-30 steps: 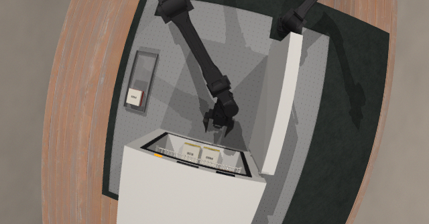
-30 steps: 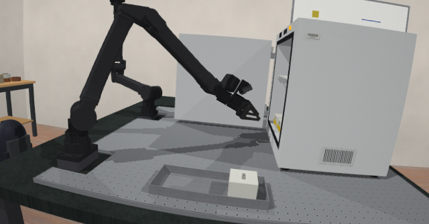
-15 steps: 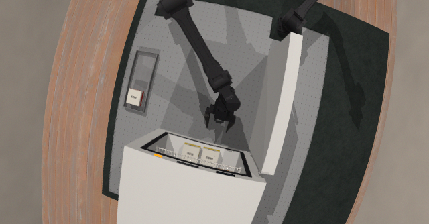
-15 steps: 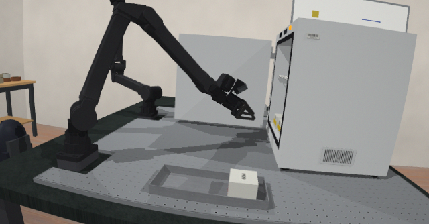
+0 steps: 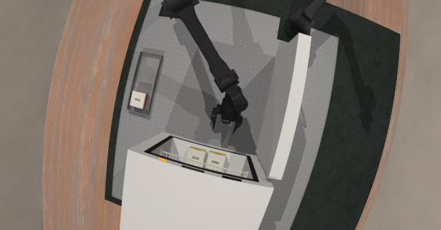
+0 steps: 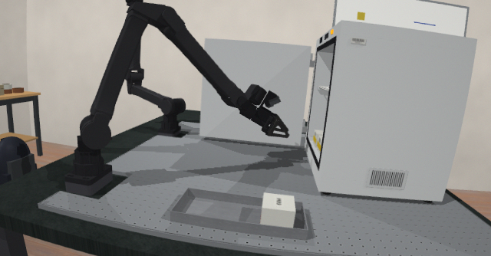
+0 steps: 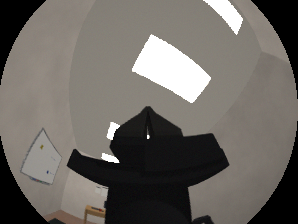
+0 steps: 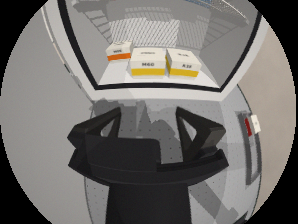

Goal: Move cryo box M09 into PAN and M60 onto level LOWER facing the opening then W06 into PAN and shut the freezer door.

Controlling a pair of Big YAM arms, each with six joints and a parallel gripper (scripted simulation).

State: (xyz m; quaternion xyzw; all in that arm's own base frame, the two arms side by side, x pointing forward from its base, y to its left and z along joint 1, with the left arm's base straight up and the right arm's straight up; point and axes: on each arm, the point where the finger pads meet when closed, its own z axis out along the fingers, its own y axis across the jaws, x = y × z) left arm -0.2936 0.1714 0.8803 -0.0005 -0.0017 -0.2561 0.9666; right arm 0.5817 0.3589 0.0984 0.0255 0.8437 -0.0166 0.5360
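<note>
My right hand is 150 mm short of the white cryo box and 10 mm above it. From my right hand the other things lie so: freezer door (210 mm to the left, 160 mm above, 140 mm behind); then grey pan (430 mm to the right, 120 mm behind, 110 mm below).
</note>
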